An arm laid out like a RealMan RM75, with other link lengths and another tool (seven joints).
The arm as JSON. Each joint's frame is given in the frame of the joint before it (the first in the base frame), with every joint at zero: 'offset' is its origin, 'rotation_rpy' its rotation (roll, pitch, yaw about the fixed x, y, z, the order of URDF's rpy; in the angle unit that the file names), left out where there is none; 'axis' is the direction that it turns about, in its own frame. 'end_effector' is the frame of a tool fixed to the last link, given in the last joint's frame.
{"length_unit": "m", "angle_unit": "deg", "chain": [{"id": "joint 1", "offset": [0.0, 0.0, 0.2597], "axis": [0.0, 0.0, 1.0]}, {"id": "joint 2", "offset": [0.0, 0.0, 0.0], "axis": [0.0, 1.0, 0.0]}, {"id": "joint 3", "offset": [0.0, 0.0, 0.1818], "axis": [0.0, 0.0, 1.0]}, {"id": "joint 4", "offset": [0.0, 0.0, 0.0], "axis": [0.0, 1.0, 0.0]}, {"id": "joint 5", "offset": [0.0, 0.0, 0.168], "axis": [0.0, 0.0, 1.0]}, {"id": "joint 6", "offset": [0.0, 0.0, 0.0], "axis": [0.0, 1.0, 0.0]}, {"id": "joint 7", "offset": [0.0, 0.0, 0.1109], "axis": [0.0, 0.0, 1.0]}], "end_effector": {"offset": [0.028, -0.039, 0.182], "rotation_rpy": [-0.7, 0.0, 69.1]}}
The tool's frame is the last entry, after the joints.
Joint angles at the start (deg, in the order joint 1, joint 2, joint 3, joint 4, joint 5, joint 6, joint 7):
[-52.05 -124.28 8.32 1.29 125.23 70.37 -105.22]
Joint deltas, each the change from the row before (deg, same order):
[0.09 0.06 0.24 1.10 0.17 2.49 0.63]
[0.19 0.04 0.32 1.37 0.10 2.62 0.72]
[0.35 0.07 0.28 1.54 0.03 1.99 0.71]
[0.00 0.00 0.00 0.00 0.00 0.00 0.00]
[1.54 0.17 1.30 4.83 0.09 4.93 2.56]
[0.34 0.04 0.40 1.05 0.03 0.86 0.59]
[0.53 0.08 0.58 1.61 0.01 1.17 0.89]
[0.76 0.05 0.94 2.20 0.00 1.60 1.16]
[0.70 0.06 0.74 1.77 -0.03 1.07 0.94]
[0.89 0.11 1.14 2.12 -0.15 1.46 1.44]
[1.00 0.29 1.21 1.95 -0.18 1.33 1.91]
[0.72 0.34 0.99 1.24 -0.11 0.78 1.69]
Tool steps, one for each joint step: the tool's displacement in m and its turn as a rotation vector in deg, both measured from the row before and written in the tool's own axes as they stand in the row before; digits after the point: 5 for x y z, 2 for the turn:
[0.00909 0.00237 -0.00101 -1.08 1.37 1.61]
[0.00913 0.00162 -0.00181 -1.00 1.35 1.83]
[0.00595 -0.00162 -0.00349 -0.37 0.75 1.83]
[0.00000 0.00000 0.00000 0.00 0.00 0.00]
[0.01048 -0.00538 -0.01325 -0.74 0.83 5.82]
[0.00113 -0.00101 -0.00293 -0.20 -0.07 1.32]
[0.00119 -0.00215 -0.00473 -0.19 -0.22 2.00]
[0.00144 -0.00156 -0.00606 -0.45 -0.32 2.64]
[-0.00007 -0.00172 -0.00545 -0.21 -0.48 2.07]
[0.00082 -0.00096 -0.00637 -0.50 -0.46 2.83]
[0.00005 -0.00101 -0.00719 -0.51 -0.65 3.21]
[-0.00069 -0.00039 -0.00531 -0.49 -0.64 2.59]

